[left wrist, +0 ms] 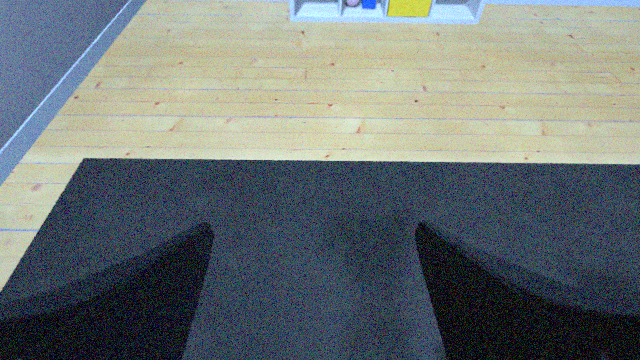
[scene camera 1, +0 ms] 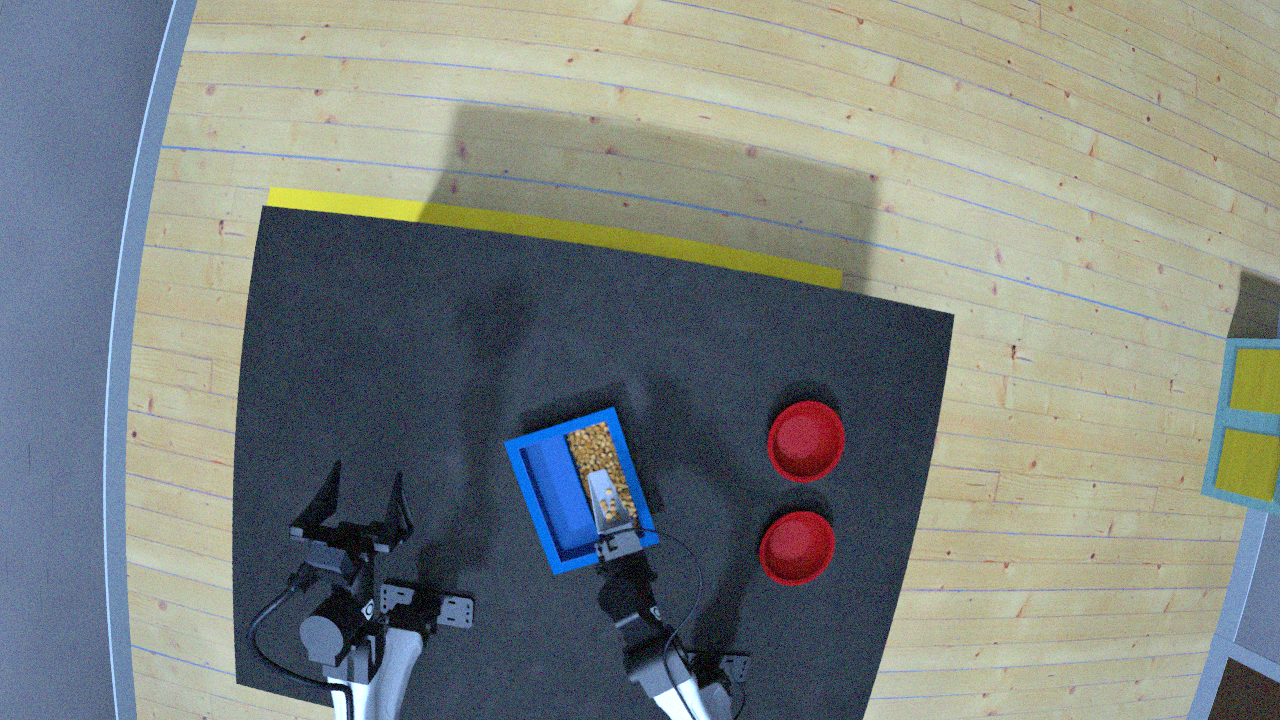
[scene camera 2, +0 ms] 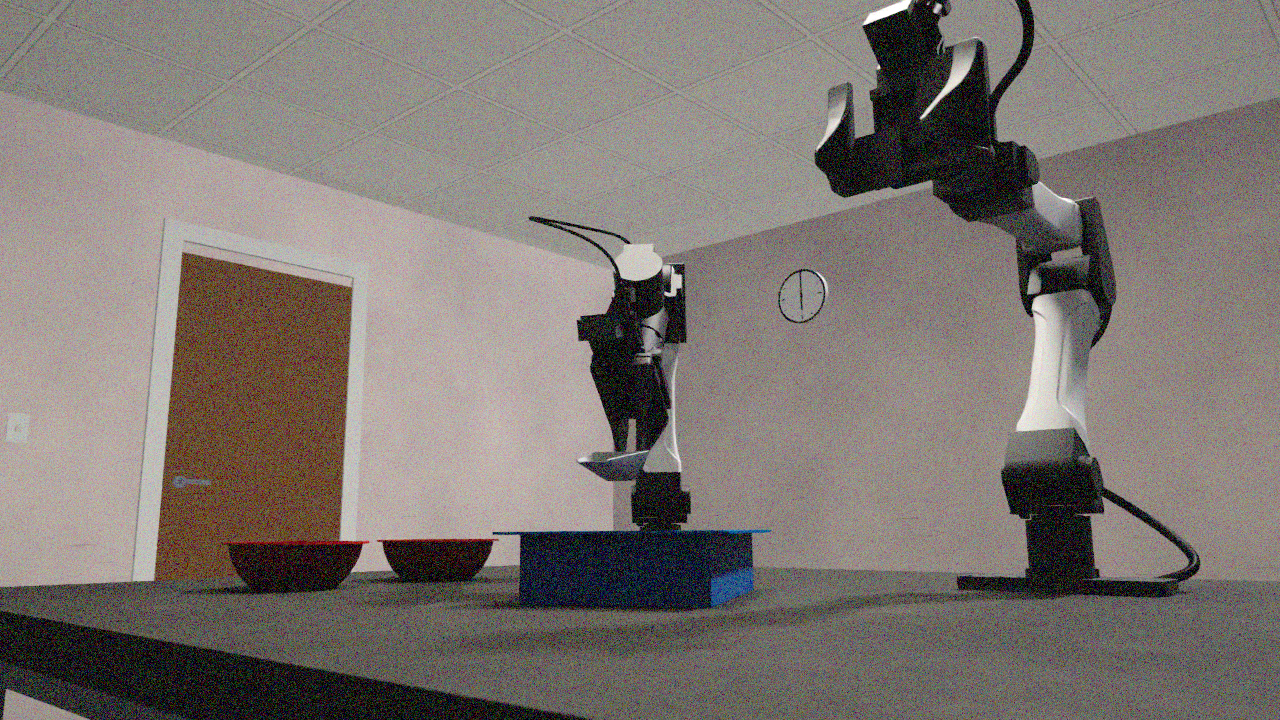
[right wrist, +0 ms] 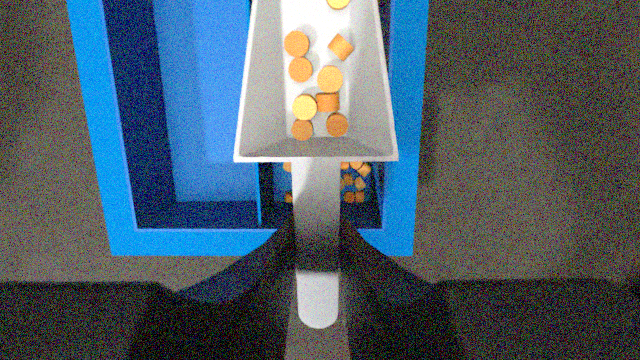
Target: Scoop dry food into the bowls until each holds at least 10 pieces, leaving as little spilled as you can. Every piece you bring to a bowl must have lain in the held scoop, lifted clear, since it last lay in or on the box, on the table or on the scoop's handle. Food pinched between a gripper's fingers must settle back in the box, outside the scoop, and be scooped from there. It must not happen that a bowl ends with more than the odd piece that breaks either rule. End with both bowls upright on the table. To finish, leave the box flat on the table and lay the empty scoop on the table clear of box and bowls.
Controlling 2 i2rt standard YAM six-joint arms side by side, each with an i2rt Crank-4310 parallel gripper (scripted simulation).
Path:
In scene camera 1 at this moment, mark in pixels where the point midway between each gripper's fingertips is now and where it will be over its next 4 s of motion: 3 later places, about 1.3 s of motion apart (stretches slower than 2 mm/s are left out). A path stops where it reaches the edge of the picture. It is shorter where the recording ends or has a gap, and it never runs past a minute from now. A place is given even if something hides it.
My left gripper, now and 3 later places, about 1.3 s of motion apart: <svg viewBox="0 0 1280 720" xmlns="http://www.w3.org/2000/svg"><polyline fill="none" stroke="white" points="368,465 466,446 507,520 526,515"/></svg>
My right gripper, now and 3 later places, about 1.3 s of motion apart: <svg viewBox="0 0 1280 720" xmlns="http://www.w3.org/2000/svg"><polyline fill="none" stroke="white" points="620,541 707,568 787,606 794,611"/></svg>

